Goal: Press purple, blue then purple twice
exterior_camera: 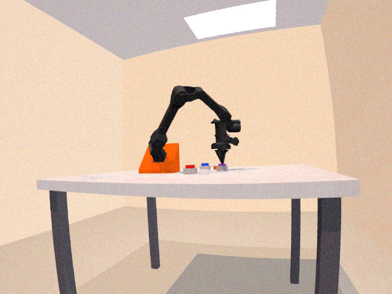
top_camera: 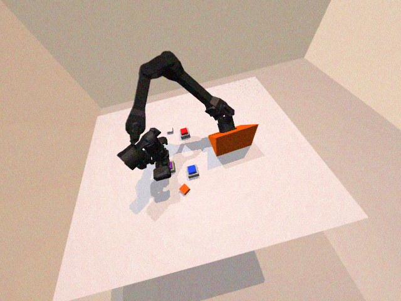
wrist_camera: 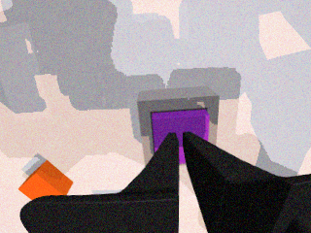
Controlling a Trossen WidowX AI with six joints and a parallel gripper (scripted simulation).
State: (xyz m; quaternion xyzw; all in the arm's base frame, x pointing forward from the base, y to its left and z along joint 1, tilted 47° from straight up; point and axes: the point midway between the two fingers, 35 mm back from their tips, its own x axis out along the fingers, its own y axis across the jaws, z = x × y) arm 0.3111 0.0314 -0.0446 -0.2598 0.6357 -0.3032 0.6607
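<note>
Right now my gripper tip is 1 cm above the purple button. Round my gripper tip: red button: 17 cm to the right, 12 cm behind; blue button: 10 cm behind, 5 cm to the left; small orange block: 12 cm to the left, 5 cm behind, 2 cm below.
</note>
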